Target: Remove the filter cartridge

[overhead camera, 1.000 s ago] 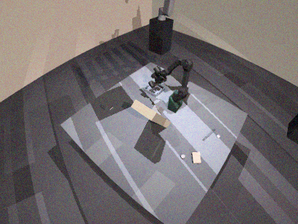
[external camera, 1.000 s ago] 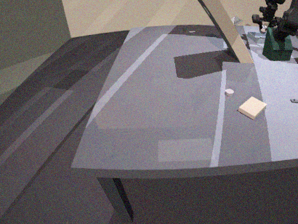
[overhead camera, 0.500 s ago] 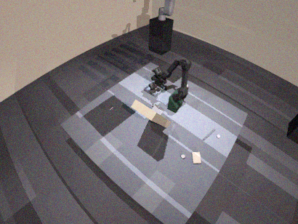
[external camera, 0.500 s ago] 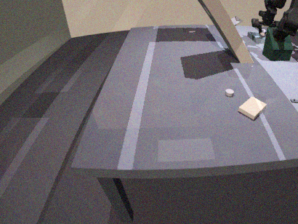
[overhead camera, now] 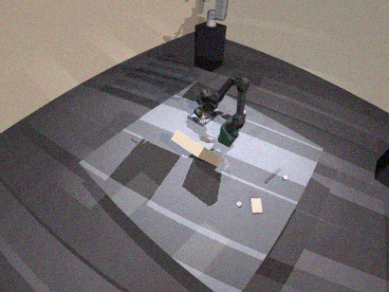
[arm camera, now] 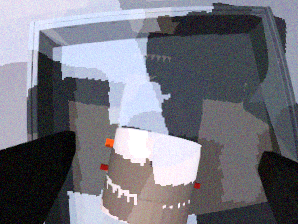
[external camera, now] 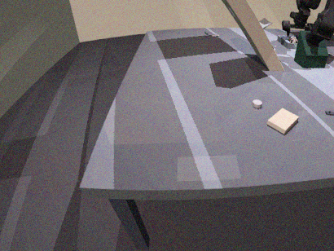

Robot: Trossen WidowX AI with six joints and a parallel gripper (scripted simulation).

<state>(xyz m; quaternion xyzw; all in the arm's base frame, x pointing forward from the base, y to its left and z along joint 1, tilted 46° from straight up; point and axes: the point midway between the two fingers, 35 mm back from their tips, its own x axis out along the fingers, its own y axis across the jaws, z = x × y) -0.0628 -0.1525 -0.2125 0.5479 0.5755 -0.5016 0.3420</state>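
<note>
My gripper tip is 1 cm short of the round pale cartridge, 1 cm to the right of it and 2 cm above it. Round my gripper tip: service panel (37 cm ahead, 27 cm to the left, 13 cm above).
</note>
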